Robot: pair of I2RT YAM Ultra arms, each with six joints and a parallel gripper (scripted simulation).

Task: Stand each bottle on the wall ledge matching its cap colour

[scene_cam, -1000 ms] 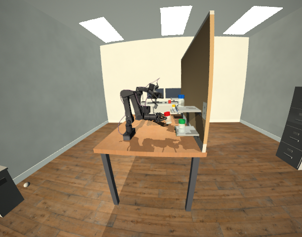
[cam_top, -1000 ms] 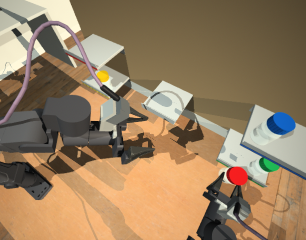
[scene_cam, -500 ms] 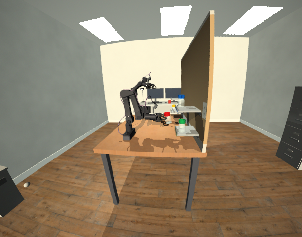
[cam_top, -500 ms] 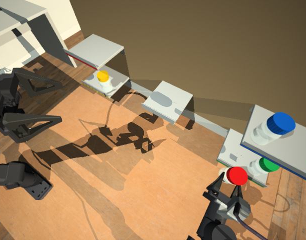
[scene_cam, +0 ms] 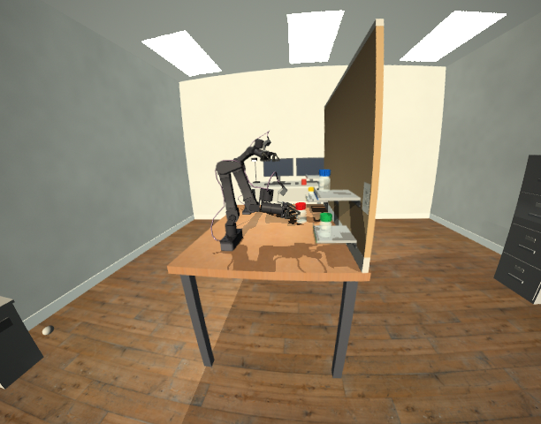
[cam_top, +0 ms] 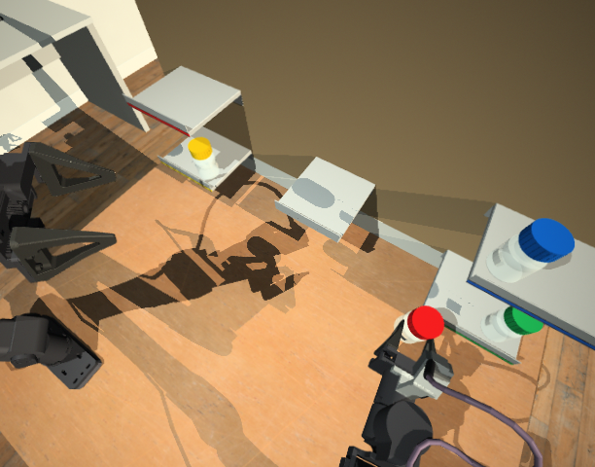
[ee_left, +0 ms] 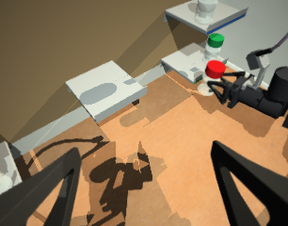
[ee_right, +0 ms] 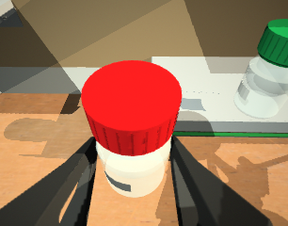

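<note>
Now: right hand 12 cm short of the blue-capped bottle, 6 cm to the left of it and 17 cm below it. From my right hand the other things lie so: green-capped bottle: 11 cm ahead, 17 cm to the right, 3 cm below; then red-capped bottle: 1 cm ahead, 1 cm below; then brown wall: 29 cm ahead, 25 cm to the left, 28 cm above.
</note>
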